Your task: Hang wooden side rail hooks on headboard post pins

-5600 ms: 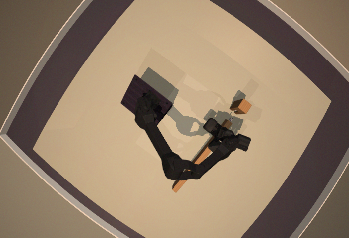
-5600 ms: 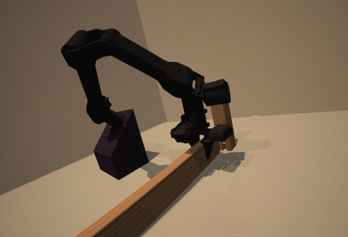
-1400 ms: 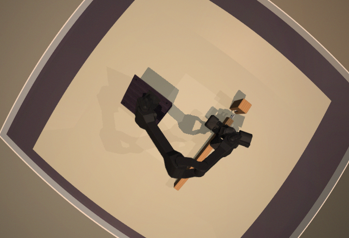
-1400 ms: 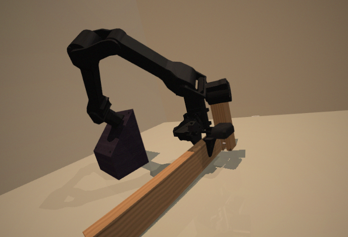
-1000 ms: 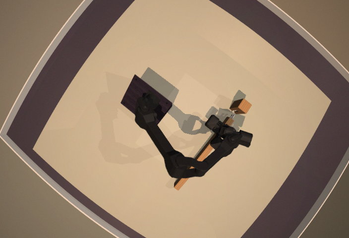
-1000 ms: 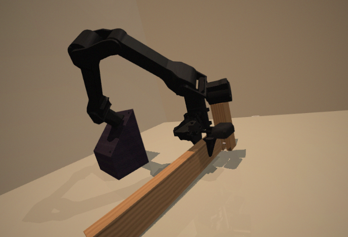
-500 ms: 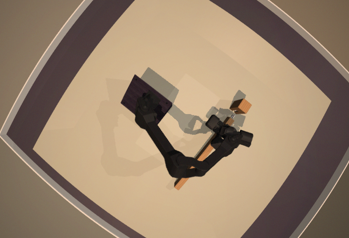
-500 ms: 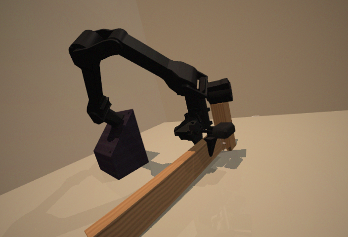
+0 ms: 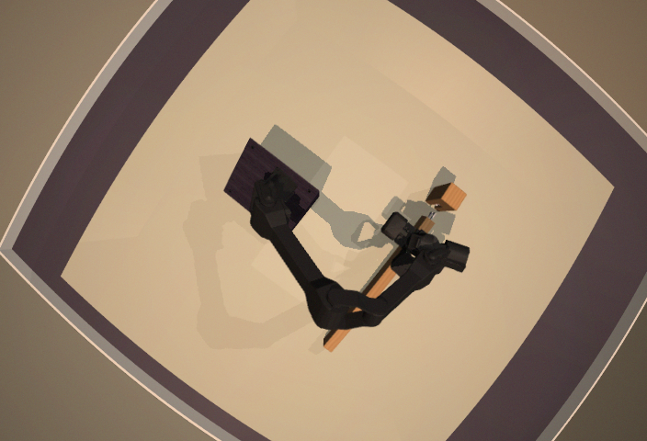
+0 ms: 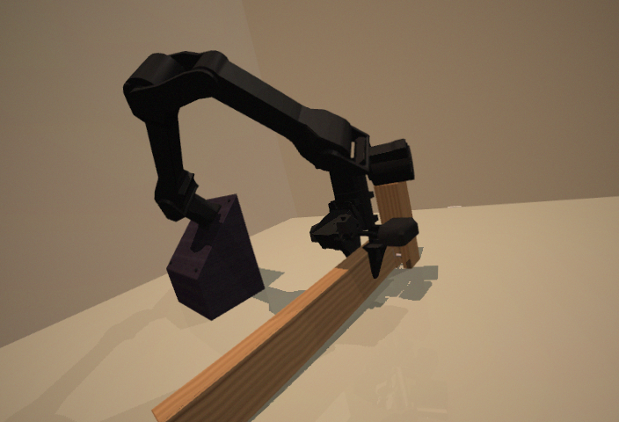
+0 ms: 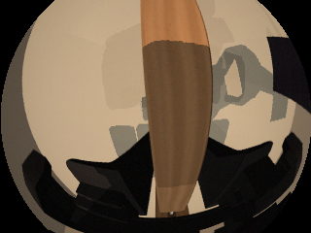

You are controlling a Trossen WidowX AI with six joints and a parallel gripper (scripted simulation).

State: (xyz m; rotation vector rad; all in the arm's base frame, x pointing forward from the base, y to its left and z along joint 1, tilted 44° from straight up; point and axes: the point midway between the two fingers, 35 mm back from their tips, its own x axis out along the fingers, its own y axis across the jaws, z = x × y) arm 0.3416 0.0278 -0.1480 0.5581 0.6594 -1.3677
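The headboard post lies 20 mm behind my gripper tip, 140 mm to the left of it and 40 mm above it.
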